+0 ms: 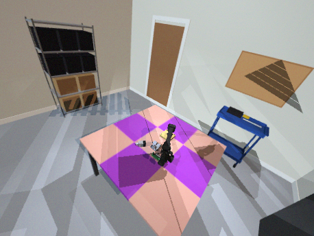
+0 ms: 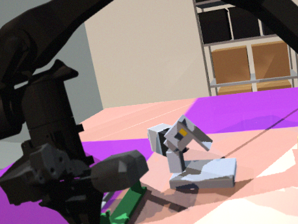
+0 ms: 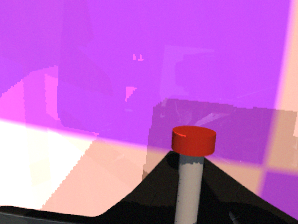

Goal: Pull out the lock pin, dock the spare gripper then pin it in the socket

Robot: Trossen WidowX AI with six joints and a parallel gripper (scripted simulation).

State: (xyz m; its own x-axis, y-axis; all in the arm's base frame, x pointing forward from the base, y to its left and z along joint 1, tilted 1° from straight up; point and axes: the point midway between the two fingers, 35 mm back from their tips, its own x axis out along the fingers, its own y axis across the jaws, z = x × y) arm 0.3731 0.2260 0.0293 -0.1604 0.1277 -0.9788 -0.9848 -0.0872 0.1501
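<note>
My gripper tip is now 10 cm to the left of the green cradle and 1 cm short of it. Also, from my gripper tip: spare gripper: 35 cm to the right, 3 cm ahead; mount: 22 cm to the right, 7 cm behind, 3 cm above.
</note>
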